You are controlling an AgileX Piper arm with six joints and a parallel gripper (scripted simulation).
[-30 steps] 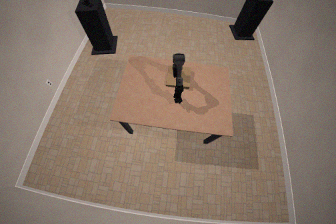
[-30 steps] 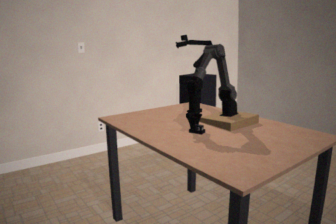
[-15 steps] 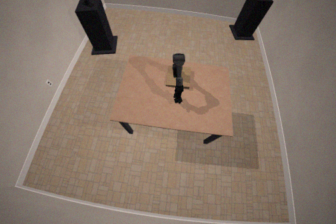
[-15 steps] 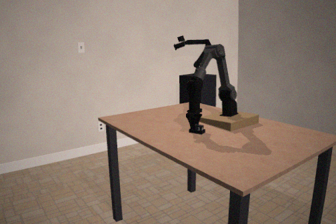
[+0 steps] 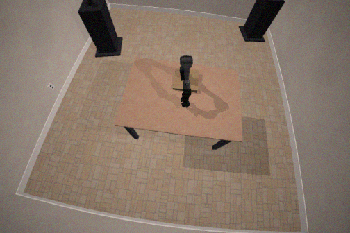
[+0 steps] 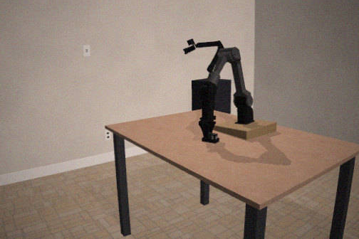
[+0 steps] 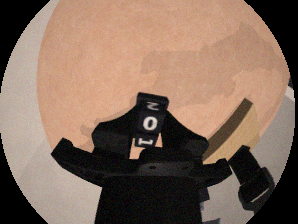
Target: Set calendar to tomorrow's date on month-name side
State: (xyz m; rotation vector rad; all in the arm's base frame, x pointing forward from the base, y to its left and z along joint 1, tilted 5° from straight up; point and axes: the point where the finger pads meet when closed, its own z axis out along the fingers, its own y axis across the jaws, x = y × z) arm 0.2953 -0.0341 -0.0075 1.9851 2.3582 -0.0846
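My hand is right at the black calendar cube.
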